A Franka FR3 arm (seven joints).
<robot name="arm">
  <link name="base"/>
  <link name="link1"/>
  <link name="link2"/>
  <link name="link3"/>
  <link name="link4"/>
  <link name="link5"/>
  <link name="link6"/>
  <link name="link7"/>
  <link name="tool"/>
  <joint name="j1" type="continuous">
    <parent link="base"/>
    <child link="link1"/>
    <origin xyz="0 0 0.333"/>
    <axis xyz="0 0 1"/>
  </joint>
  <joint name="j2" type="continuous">
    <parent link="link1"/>
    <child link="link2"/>
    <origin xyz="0 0 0" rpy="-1.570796 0 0"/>
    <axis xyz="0 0 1"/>
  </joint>
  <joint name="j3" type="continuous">
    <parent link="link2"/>
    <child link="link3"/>
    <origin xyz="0 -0.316 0" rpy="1.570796 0 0"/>
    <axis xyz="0 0 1"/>
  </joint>
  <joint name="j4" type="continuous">
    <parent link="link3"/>
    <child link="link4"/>
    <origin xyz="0.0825 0 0" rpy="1.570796 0 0"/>
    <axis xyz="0 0 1"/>
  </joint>
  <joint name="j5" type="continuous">
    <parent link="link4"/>
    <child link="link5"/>
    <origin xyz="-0.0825 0.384 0" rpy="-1.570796 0 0"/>
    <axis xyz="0 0 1"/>
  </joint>
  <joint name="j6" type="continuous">
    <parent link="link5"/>
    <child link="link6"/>
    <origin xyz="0 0 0" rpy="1.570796 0 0"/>
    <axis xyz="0 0 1"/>
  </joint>
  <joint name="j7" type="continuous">
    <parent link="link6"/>
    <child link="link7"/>
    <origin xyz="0.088 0 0" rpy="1.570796 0 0"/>
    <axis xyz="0 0 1"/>
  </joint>
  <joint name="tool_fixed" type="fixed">
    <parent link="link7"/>
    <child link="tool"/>
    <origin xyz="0 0 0.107"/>
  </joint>
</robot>
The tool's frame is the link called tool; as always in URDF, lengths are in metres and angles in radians. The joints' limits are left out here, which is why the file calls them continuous.
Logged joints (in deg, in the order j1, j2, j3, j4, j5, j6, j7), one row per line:
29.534, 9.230, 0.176, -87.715, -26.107, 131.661, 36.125
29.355, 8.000, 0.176, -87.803, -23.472, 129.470, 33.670
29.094, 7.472, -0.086, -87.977, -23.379, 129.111, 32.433
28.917, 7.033, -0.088, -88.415, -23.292, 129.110, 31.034
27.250, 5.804, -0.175, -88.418, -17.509, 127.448, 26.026
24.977, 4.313, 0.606, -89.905, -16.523, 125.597, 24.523
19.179, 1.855, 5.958, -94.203, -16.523, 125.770, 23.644
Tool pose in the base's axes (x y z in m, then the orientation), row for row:
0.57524, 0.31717, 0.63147, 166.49, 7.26, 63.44
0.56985, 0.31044, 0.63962, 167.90, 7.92, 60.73
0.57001, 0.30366, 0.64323, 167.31, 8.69, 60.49
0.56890, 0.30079, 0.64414, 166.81, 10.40, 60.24
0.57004, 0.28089, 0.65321, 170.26, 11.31, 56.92
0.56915, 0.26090, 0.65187, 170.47, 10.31, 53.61
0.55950, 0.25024, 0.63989, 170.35, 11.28, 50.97
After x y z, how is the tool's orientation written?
As a rotation vector, in degrees.
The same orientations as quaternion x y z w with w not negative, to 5 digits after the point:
0.93358, 0.04071, 0.35574, 0.01470
0.93939, 0.04431, 0.33978, 0.01116
0.93918, 0.04878, 0.33955, 0.01639
0.93874, 0.05853, 0.33901, 0.02043
0.94653, 0.06288, 0.31644, 0.00106
0.95232, 0.05760, 0.29949, 0.00874
0.95599, 0.06330, 0.28604, 0.01598

